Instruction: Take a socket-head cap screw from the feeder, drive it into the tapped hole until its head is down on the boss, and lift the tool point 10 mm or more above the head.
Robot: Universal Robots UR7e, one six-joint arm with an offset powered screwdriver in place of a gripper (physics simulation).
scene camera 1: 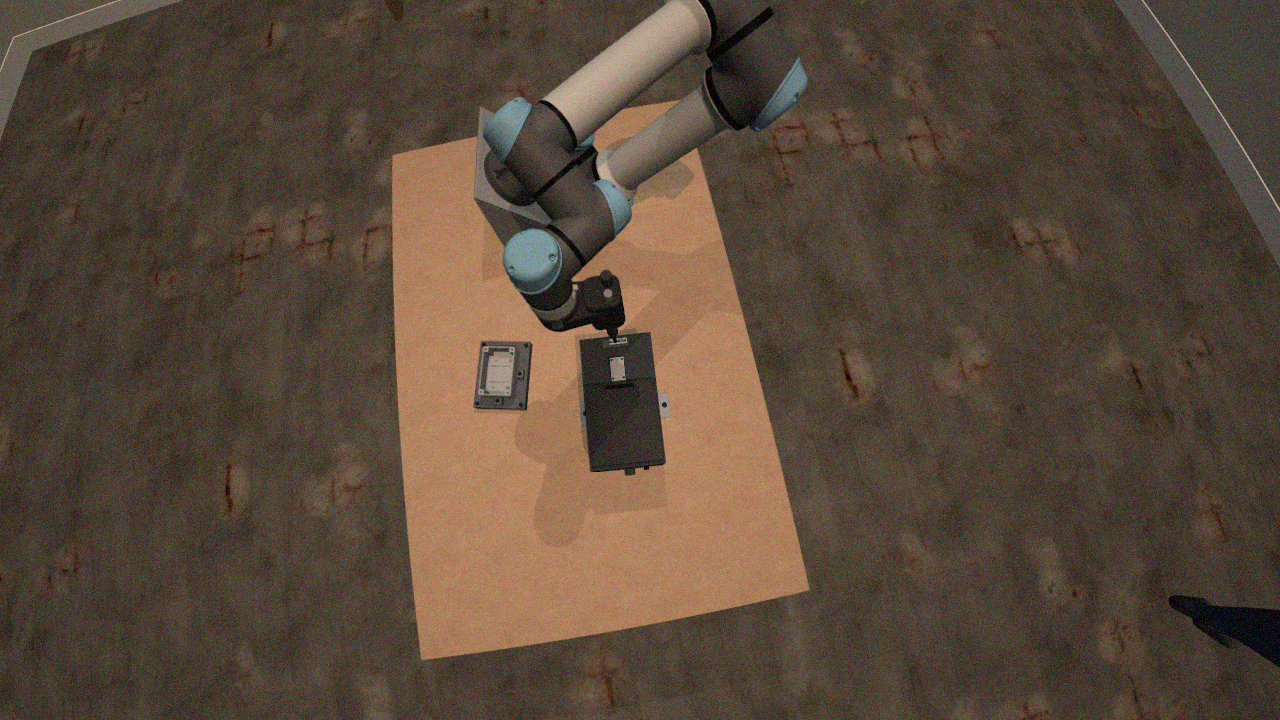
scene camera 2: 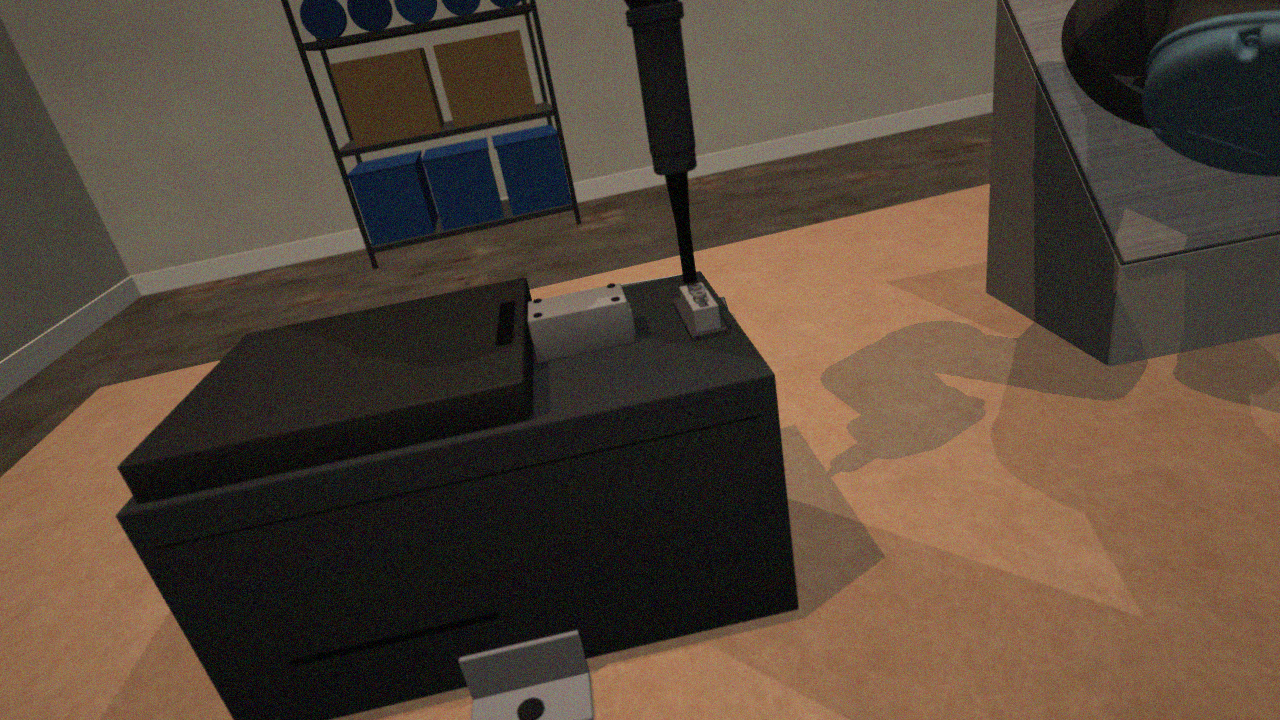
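Note:
The black screw feeder [scene camera 1: 623, 429] [scene camera 2: 465, 537] stands on the tan mat. A small pale pick-up block [scene camera 1: 619, 341] [scene camera 2: 703, 315] sits at one end of its top. My screwdriver [scene camera 1: 614, 335] [scene camera 2: 689, 279] points down, its thin tip at the far edge of that block in scene camera 2. The tip looks in contact with the block or very close to it. Whether a screw is on the bit is too small to tell. A pale workpiece [scene camera 1: 499, 372] lies on a dark fixture plate [scene camera 1: 523, 358] left of the feeder in scene camera 1. Its tapped hole and boss cannot be made out.
A pale block [scene camera 1: 617, 368] [scene camera 2: 581, 324] sits on the feeder between its raised cover and the pick-up block. A metal bracket [scene camera 1: 664, 405] [scene camera 2: 528, 667] juts from the feeder's side. The grey robot pedestal [scene camera 2: 1056, 214] stands beyond. A shelf rack [scene camera 2: 501, 119] is by the wall. A person's leg [scene camera 1: 1239, 624] shows at right.

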